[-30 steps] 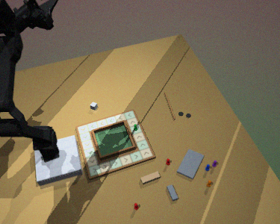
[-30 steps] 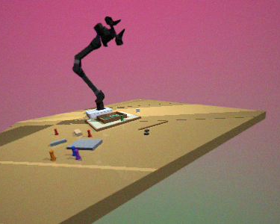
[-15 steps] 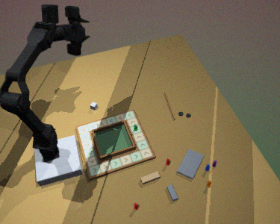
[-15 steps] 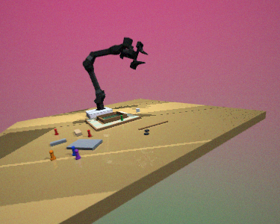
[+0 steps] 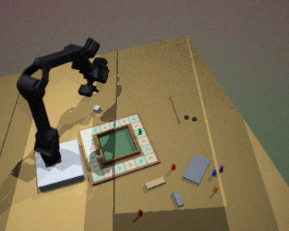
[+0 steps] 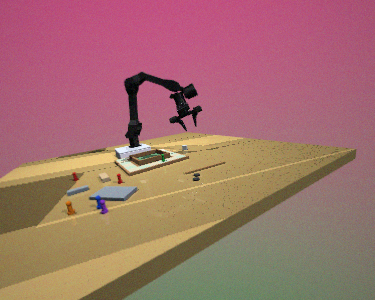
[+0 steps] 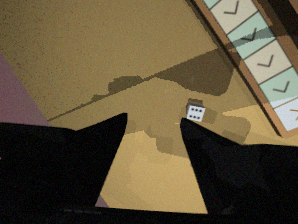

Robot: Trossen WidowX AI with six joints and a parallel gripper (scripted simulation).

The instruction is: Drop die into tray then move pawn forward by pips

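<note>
My gripper tip is 50 mm past the white die, 30 mm to the left of it and 110 mm above it. Also, from my gripper tip: thin stick 290 mm ahead, 180 mm to the right, 110 mm below; green dice tray 30 mm behind, 260 mm to the right, 110 mm below; green pawn 80 mm ahead, 250 mm to the right, 90 mm below.
</note>
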